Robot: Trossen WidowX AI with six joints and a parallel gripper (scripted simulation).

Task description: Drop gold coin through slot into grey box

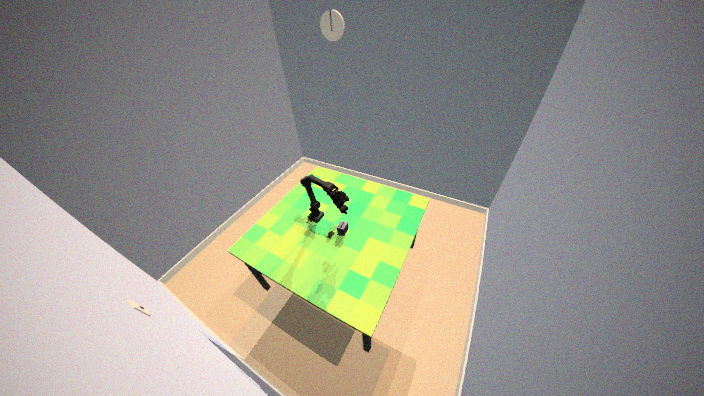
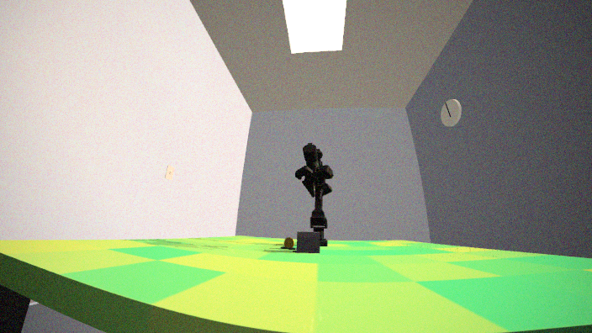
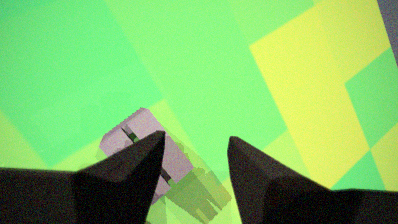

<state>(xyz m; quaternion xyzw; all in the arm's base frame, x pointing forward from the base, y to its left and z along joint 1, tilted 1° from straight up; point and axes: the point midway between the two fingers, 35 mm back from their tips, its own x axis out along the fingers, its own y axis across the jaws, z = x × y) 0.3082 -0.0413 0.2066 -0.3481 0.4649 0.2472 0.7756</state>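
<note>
My gripper tip is 110 mm past the gold coin, 100 mm to the left of it and 180 mm above it.
</note>
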